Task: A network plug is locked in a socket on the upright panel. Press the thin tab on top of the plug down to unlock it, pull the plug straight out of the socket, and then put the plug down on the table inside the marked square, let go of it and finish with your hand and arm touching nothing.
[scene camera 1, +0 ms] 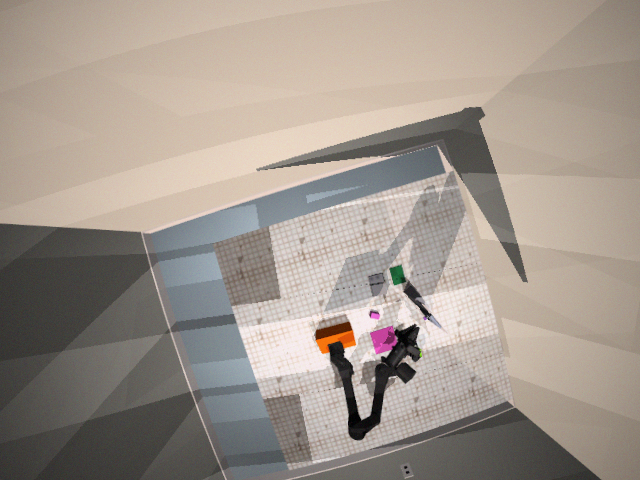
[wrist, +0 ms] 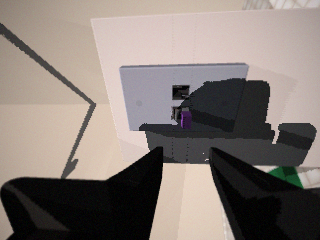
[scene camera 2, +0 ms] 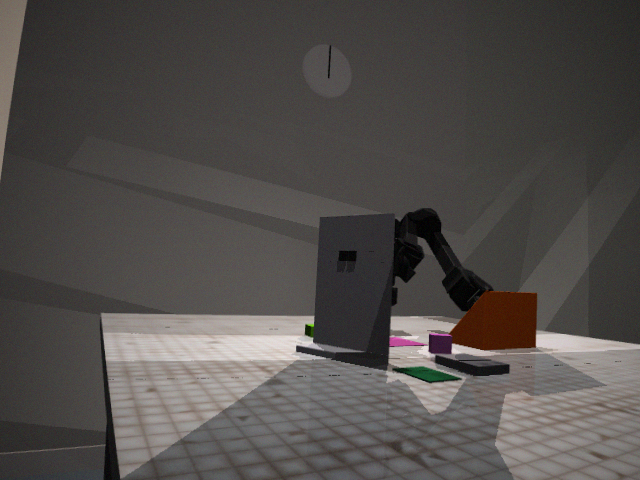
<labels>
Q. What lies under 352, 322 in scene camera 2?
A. An upright panel.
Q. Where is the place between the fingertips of my gripper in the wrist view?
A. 185, 153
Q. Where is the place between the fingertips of my gripper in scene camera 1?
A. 417, 325
</labels>
